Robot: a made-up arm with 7 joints.
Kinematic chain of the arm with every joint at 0, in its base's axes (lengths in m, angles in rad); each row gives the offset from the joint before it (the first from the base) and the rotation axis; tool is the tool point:
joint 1: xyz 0 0.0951 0 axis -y
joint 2: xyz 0 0.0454 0 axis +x
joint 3: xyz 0 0 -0.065 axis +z
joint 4: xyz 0 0 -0.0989 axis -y
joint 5: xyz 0 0 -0.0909 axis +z
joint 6: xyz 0 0 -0.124 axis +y
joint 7: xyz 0 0 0 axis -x
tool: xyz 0 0 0
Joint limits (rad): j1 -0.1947..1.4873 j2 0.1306..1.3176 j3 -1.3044..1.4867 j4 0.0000..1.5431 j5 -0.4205..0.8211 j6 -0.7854..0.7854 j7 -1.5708..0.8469
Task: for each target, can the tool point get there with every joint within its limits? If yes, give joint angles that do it. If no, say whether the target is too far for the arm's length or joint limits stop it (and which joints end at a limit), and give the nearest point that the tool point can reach.
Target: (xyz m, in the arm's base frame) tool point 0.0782 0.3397 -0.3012
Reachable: yes | joints 0.1455 0.3338 1.2006 0.4482 -0.2909 0.4927 -1.1013
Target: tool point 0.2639 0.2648 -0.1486
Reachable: yes | joints 0.4330 0.2385 0.3406 1.0648 0.6311 -0.2952 0.0901
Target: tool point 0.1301 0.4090 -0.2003
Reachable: yes | joints 0.0889 0.7101 0.5331 0.6489 0.3108 -0.2734 -0.1614
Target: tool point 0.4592 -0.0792 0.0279
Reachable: no: too far | nearest point 0.3282 0.0286 0.0145 | short by 0.170 m
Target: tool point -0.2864 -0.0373 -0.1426
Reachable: no: joint limits stop it (at a limit: joint 1, joint 3, joint 4) | nearest point 0.0171 -0.0399 -0.2053 | short by 0.310 m
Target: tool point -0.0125 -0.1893 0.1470
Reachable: no: joint limits stop it (at a limit: joint 1, joint 2, joint 4) | nearest point 0.2006 -0.0317 0.0715 | short by 0.276 m
